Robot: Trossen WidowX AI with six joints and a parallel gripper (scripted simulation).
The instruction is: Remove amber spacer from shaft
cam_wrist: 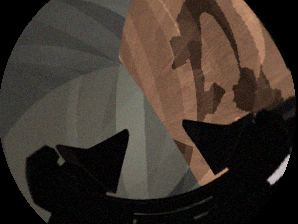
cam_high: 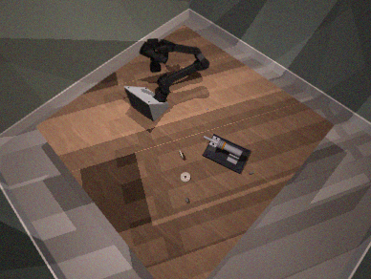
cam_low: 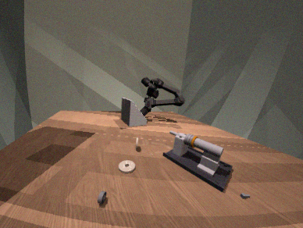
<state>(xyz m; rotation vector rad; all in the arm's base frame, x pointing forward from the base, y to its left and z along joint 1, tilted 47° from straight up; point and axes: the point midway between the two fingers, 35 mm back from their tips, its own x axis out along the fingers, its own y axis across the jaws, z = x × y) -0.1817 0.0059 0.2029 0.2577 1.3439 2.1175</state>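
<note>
My gripper tip is 66 cm short of the shaft, 15 cm to the left of it and 10 cm above it. Round my gripper tip: amber spacer (70 cm ahead, 14 cm to the right, 10 cm below); then small dark ring (74 cm ahead, 48 cm to the right, 16 cm below).
</note>
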